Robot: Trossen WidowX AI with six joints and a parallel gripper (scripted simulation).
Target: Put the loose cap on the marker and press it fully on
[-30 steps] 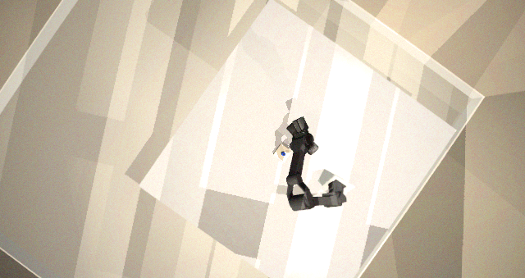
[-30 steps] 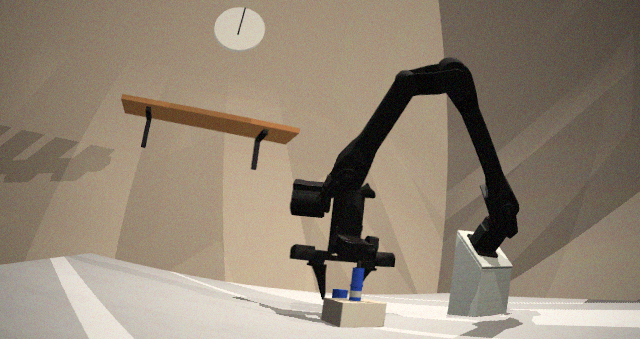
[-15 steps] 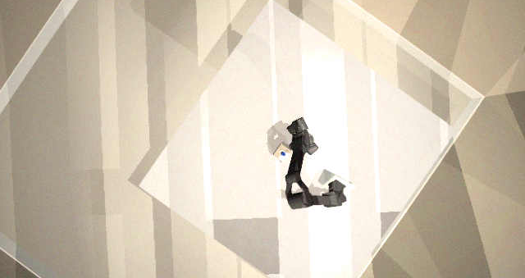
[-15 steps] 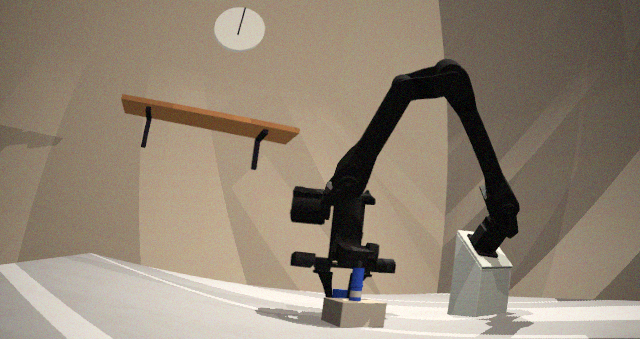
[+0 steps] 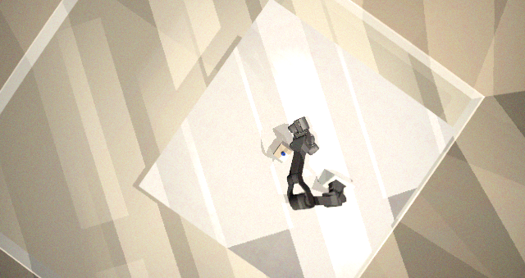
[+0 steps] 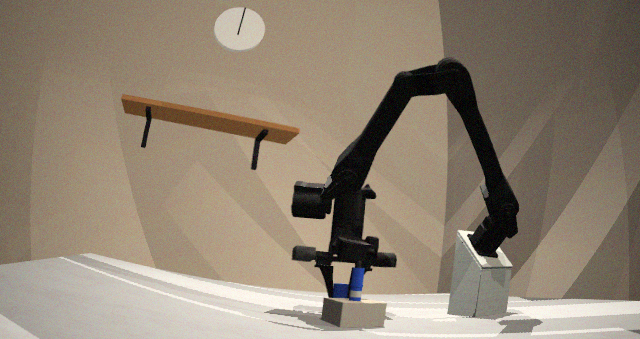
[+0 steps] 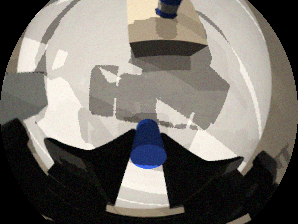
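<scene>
The tan holder block is 13 cm to the left of my gripper tip, 3 cm ahead of it and 1 cm below it. The rest, counted from my gripper tip: blue cap: 1 cm above.
</scene>
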